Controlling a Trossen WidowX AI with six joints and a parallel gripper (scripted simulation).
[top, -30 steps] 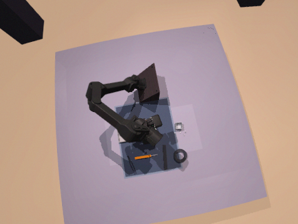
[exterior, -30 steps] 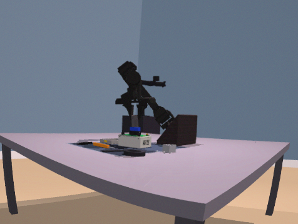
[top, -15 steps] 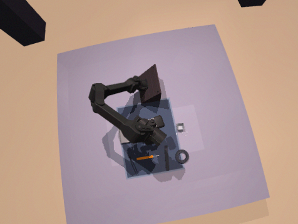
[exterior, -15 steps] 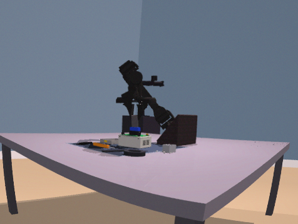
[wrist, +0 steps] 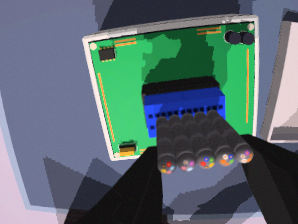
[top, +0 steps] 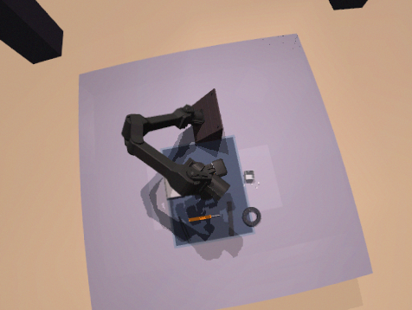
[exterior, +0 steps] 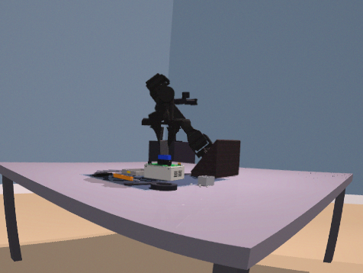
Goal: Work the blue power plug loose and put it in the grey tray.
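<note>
The blue power plug lies 4 cm below my gripper tip. The rest, counted from my gripper tip: black bar (20 cm ahead, 12 cm below, 9 cm to the left); then grey tray (14 cm to the right, 12 cm below); then dark blue mat (12 cm below, 5 cm ahead).
</note>
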